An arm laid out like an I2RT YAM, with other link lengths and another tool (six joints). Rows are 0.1 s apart.
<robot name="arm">
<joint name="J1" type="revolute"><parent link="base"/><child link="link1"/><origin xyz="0 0 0.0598"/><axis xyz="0 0 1"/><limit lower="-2.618" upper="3.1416"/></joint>
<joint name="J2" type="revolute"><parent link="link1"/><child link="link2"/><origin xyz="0.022 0.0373 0.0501"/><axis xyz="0 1 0"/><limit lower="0" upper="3.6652"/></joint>
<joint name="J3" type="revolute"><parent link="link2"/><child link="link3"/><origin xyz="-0.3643 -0.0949 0"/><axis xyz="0 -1 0"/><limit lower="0" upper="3.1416"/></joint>
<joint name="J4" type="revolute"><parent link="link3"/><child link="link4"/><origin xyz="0.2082 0.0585 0.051"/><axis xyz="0 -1 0"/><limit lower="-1.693" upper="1.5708"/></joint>
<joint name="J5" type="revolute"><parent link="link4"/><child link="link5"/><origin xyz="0.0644 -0.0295 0.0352"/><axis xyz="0 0 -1"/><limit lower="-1.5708" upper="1.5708"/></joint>
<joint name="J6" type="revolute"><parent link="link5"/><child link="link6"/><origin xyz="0.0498 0 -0.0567"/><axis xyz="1 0 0"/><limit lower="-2.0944" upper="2.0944"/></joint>
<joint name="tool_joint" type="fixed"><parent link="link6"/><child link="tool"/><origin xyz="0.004 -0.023 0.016" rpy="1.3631 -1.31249 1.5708"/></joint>
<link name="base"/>
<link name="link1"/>
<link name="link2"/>
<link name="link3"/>
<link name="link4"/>
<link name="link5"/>
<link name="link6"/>
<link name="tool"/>
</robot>
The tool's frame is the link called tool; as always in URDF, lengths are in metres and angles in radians.
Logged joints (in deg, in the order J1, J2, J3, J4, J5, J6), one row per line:
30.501, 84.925, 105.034, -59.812, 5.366, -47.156
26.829, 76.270, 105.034, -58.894, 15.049, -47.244
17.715, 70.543, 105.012, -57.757, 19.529, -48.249
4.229, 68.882, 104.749, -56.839, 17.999, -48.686
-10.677, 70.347, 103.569, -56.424, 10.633, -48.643
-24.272, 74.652, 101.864, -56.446, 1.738, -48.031
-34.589, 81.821, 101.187, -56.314, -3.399, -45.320
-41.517, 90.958, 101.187, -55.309, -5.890, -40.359
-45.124, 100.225, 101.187, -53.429, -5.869, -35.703
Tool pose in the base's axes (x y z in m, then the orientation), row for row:
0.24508, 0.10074, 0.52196, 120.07, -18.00, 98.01
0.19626, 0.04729, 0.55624, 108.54, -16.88, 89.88
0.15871, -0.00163, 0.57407, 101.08, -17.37, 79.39
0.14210, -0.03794, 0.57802, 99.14, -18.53, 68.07
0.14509, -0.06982, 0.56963, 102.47, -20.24, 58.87
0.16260, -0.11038, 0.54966, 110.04, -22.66, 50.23
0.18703, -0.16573, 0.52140, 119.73, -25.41, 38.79
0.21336, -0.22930, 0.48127, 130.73, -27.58, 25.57
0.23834, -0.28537, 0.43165, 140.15, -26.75, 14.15
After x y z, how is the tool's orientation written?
As angles about the fixed x, y, z axes (roll, pitch, yaw), in degrees.
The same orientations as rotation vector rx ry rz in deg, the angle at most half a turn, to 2 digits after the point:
98.22, 94.15, 73.04
94.49, 76.10, 73.98
93.62, 59.70, 70.87
95.97, 47.06, 64.79
101.48, 39.52, 59.30
110.29, 34.00, 54.68
120.73, 25.53, 49.61
131.23, 14.63, 44.72
139.37, 5.23, 38.99

